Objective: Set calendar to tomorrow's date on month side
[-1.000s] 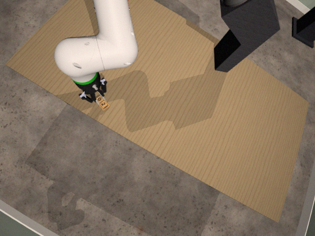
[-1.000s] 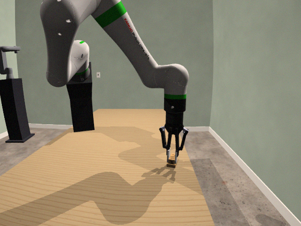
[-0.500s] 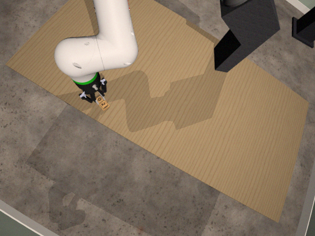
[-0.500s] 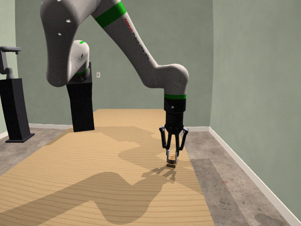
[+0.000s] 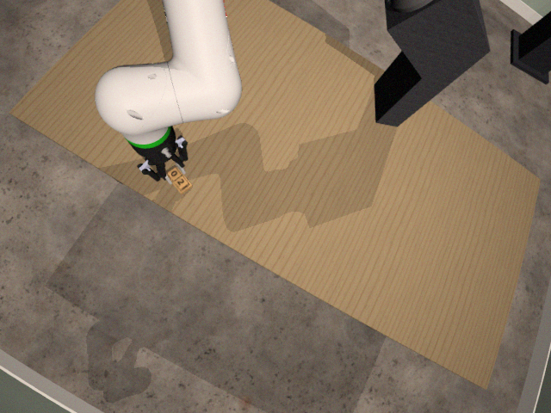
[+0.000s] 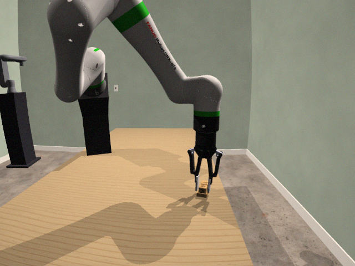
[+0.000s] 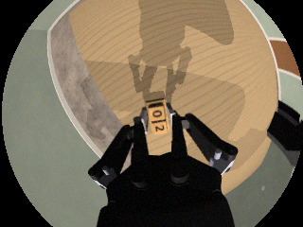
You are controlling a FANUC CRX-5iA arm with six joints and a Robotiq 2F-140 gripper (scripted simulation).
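My hand is 1 cm short of the wooden tray, 1 cm to the right of it and 4 cm above it.
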